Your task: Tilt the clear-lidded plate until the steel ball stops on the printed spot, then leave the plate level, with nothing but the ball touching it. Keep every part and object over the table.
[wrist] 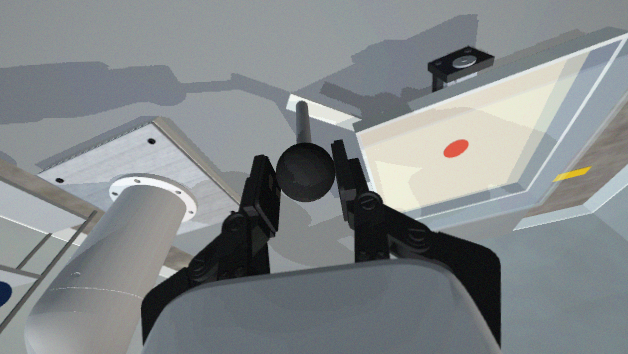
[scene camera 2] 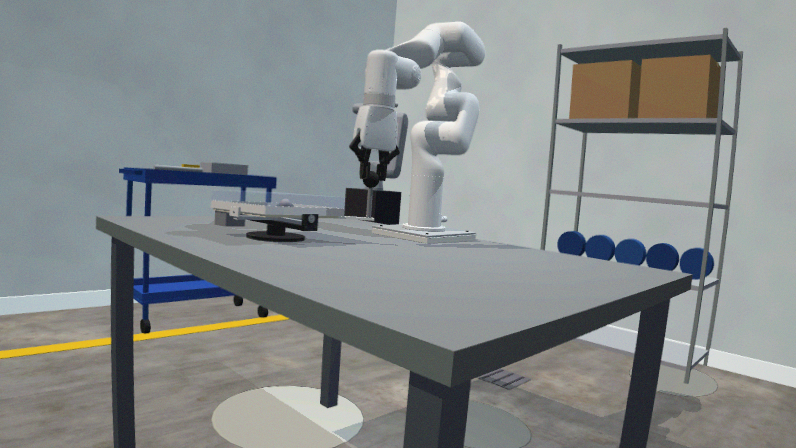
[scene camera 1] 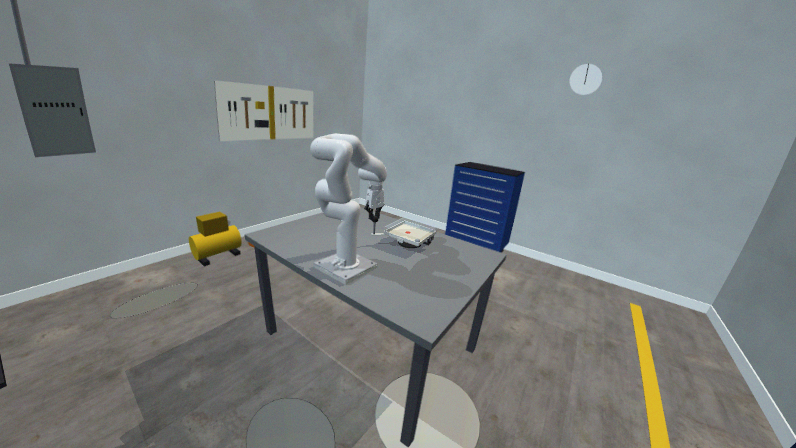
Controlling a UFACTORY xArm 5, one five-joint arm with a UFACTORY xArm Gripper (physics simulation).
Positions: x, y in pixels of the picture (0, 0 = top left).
Labels:
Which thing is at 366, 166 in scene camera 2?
The gripper.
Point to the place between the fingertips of the gripper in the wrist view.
303, 164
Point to a clear-lidded plate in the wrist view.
500, 142

